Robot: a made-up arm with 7 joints.
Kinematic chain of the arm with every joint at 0, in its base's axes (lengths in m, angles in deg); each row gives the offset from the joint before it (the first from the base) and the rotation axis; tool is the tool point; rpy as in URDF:
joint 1: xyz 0 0 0.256 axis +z
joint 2: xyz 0 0 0 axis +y
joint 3: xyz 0 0 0.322 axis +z
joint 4: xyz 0.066 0 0 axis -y
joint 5: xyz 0.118 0 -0.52 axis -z
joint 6: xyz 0 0 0 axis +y
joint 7: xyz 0.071 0 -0.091 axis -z
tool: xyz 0 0 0 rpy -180 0 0
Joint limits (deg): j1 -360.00..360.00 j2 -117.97..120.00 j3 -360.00..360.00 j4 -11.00..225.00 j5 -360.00..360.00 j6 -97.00..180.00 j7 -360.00..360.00
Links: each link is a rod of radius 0.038 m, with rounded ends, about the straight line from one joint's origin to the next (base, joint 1, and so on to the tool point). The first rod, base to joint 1, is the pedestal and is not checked.
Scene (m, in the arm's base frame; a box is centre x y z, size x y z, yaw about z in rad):
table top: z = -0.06
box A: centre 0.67 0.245 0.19 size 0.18 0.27 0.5 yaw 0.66
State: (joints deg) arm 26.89 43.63 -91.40 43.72 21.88 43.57 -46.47
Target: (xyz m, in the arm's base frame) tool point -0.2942 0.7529 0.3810
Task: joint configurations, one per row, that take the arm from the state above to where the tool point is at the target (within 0.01 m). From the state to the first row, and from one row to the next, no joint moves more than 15 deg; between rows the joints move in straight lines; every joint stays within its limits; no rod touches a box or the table.
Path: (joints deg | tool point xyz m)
1: 30.88 29.87 -81.96 36.38 18.02 49.13 -45.28 | 0.2669 -0.4386 0.1033
2: 34.87 16.11 -72.52 29.04 14.17 54.69 -44.08 | 0.3117 -0.2996 0.0363
3: 38.86 2.35 -63.08 21.70 10.31 60.25 -42.89 | 0.3307 -0.1496 0.0164
4: 42.86 -11.41 -53.64 14.37 6.46 65.81 -41.70 | 0.3148 -0.0136 0.0308
5: 46.85 -25.18 -44.20 7.03 2.60 71.37 -40.51 | 0.2683 0.0899 0.0604
6: 50.84 -38.94 -34.76 -0.31 -1.25 76.93 -39.31 | 0.2063 0.1536 0.0873
7: 62.52 -28.77 -30.82 14.42 2.69 70.76 -40.51 | 0.2758 0.2321 0.1403
8: 74.20 -18.61 -26.88 29.15 6.63 64.58 -41.70 | 0.2966 0.3575 0.1987
9: 85.89 -8.45 -22.95 43.88 10.58 58.41 -42.89 | 0.2476 0.5058 0.2563
10: 97.57 1.72 -19.01 58.61 14.52 52.24 -44.08 | 0.1222 0.6427 0.3075
11: 109.25 11.88 -15.07 73.35 18.46 46.07 -45.28 | -0.0678 0.7334 0.3494
12: 120.93 22.05 -11.14 88.08 22.41 39.89 -46.47 | -0.2941 0.7530 0.3810

